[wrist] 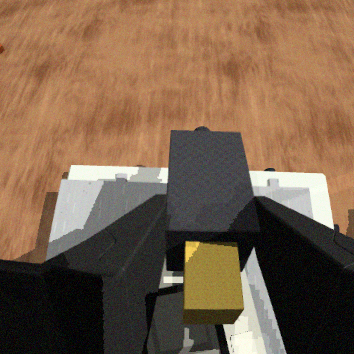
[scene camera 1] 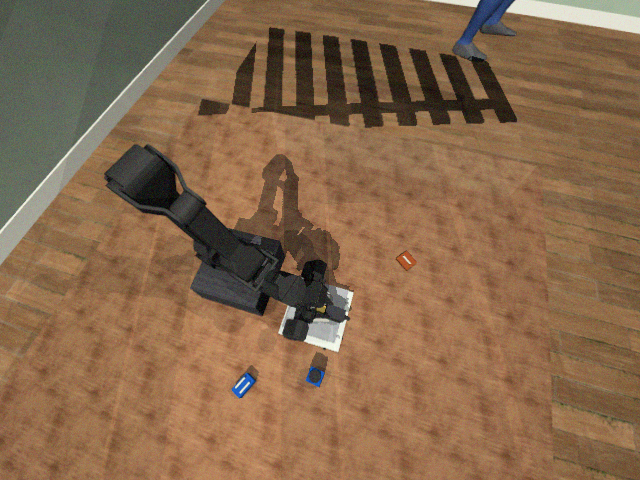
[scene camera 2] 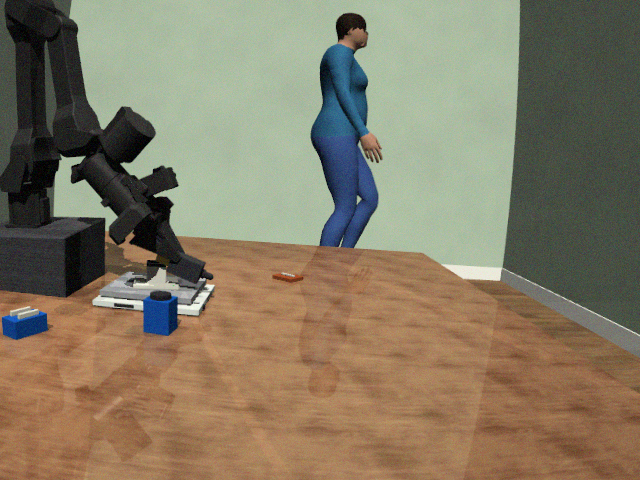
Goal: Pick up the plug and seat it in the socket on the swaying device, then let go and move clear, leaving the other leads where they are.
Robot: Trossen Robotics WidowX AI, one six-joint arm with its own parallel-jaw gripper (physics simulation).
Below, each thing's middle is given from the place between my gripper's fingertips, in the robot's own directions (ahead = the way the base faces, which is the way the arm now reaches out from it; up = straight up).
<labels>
I see my gripper 4 cm past the device [scene camera 2: 132, 285], 1 cm to the right of it and 3 cm above it. Round my hand: plug [scene camera 2: 189, 268]: 1 cm ahead, 1 cm below.
</labels>
